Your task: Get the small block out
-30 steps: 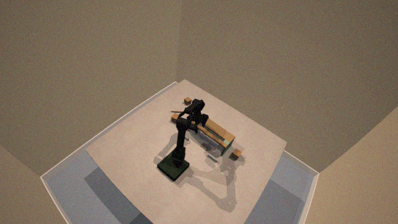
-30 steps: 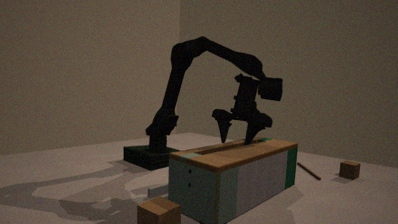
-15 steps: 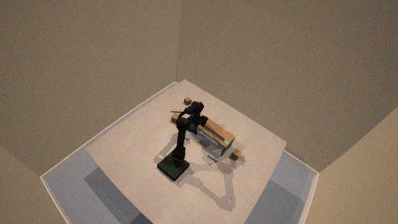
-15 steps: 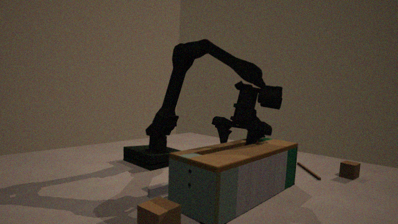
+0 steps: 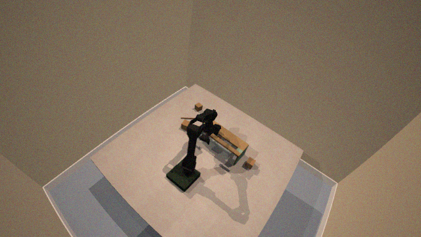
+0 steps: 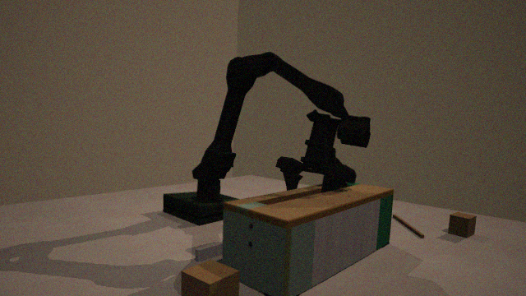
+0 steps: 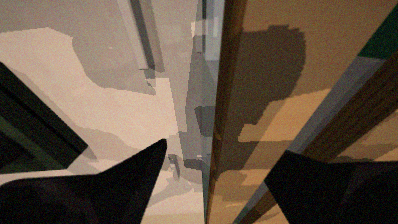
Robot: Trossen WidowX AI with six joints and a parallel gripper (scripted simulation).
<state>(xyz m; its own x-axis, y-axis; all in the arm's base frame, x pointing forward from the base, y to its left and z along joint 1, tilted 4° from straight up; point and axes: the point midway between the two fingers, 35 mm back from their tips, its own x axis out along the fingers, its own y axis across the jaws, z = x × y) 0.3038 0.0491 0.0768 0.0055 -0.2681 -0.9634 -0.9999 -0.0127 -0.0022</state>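
Now: the box 3 cm ahead of my gripper tip, 5 cm to the right of it and 2 cm below it. The rest, counted from my gripper tip: thin stick: 12 cm ahead, 31 cm to the left, 8 cm below.
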